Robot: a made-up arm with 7 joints. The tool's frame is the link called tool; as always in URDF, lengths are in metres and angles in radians.
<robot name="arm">
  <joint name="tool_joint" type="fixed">
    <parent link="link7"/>
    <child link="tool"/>
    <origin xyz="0 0 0" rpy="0 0.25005 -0.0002"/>
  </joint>
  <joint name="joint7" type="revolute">
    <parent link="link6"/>
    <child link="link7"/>
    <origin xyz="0.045 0 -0.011"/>
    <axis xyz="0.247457 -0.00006 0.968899"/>
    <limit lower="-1.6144" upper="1.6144" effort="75" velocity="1.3"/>
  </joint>
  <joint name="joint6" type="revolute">
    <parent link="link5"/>
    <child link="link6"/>
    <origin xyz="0.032 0 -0.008"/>
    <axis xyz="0.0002 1 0.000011"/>
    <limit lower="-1.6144" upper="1.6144" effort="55" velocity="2.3"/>
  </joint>
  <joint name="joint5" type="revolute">
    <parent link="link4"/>
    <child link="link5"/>
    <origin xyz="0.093 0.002 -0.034"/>
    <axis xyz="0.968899 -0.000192 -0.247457"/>
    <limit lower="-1.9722" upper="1.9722" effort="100" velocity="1.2"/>
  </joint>
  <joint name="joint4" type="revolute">
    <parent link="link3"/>
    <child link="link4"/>
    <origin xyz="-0.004 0 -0.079"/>
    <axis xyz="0.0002 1 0.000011"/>
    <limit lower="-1.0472" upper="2.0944" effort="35" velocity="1.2"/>
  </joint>
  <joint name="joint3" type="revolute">
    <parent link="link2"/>
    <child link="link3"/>
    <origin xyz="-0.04 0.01 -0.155"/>
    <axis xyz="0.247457 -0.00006 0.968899"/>
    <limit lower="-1.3" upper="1.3" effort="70" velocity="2.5"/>
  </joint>
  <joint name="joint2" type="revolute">
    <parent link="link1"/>
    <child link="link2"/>
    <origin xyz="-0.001 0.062 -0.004"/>
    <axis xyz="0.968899 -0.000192 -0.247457"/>
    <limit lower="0" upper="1.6" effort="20" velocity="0.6"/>
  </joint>
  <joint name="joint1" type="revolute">
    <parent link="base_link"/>
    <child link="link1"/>
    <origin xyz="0 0 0"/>
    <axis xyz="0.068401 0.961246 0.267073"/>
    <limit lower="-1.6" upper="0.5" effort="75" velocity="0.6"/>
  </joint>
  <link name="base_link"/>
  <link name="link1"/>
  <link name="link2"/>
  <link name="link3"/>
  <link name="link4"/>
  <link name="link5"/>
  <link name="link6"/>
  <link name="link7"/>
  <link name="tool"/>
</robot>
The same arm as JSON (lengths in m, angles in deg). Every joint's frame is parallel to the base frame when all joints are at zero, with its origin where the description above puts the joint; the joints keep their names.
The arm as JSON. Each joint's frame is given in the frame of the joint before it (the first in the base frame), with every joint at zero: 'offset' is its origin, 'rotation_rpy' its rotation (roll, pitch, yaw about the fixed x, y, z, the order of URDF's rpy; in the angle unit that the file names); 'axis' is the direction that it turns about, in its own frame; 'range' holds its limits. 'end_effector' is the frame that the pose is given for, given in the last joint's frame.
{
  "length_unit": "m",
  "angle_unit": "deg",
  "chain": [
    {
      "id": "joint1",
      "offset": [
        0.0,
        0.0,
        0.0
      ],
      "rotation_rpy": [
        0.0,
        0.0,
        0.0
      ],
      "axis": [
        0.068403,
        0.961235,
        0.26711
      ],
      "range": [
        -91.67,
        28.65
      ]
    },
    {
      "id": "joint2",
      "offset": [
        -0.001,
        0.062,
        -0.004
      ],
      "rotation_rpy": [
        0.0,
        0.0,
        0.0
      ],
      "axis": [
        0.968889,
        -0.0002,
        -0.247497
      ],
      "range": [
        0.0,
        91.67
      ]
    },
    {
      "id": "joint3",
      "offset": [
        -0.04,
        0.01,
        -0.155
      ],
      "rotation_rpy": [
        0.0,
        0.0,
        0.0
      ],
      "axis": [
        0.247497,
        -0.0001,
        0.968889
      ],
      "range": [
        -74.48,
        74.48
      ]
    },
    {
      "id": "joint4",
      "offset": [
        -0.004,
        0.0,
        -0.079
      ],
      "rotation_rpy": [
        0.0,
        0.0,
        0.0
      ],
      "axis": [
        0.0002,
        1.0,
        0.0
      ],
      "range": [
        -60.0,
        120.0
      ]
    },
    {
      "id": "joint5",
      "offset": [
        0.093,
        0.002,
        -0.034
      ],
      "rotation_rpy": [
        0.0,
        0.0,
        0.0
      ],
      "axis": [
        0.968889,
        -0.0002,
        -0.247497
      ],
      "range": [
        -113.0,
        113.0
      ]
    },
    {
      "id": "joint6",
      "offset": [
        0.032,
        0.0,
        -0.008
      ],
      "rotation_rpy": [
        0.0,
        0.0,
        0.0
      ],
      "axis": [
        0.0002,
        1.0,
        0.0
      ],
      "range": [
        -92.5,
        92.5
      ]
    },
    {
      "id": "joint7",
      "offset": [
        0.045,
        0.0,
        -0.011
      ],
      "rotation_rpy": [
        0.0,
        0.0,
        0.0
      ],
      "axis": [
        0.247497,
        -0.0001,
        0.968889
      ],
      "range": [
        -92.5,
        92.5
      ]
    }
  ],
  "end_effector": {
    "offset": [
      0.0,
      0.0,
      0.0
    ],
    "rotation_rpy": [
      0.0,
      14.33,
      -0.01
    ]
  }
}

